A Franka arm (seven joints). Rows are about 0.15 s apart.
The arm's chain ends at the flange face. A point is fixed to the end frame.
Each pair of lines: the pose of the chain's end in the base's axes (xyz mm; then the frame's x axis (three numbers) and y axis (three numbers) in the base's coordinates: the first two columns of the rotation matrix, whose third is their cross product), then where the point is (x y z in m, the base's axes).
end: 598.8 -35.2 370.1 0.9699 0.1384 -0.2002 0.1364 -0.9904 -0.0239
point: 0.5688 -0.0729 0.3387
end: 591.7 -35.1 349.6 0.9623 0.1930 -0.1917 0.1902 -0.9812 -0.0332
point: 0.5640 -0.0740 0.3175
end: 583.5 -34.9 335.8 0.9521 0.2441 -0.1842 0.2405 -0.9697 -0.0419
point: 0.5580 -0.0749 0.3032
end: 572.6 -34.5 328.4 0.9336 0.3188 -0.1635 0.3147 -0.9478 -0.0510
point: 0.5508 -0.0758 0.2948
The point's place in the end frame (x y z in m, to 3 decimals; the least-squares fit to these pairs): -0.028 0.034 0.037
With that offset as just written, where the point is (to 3 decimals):
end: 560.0 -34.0 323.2 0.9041 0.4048 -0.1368 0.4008 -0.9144 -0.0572
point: 0.543 -0.077 0.288
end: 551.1 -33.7 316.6 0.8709 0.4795 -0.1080 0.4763 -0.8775 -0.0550
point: 0.538 -0.077 0.281
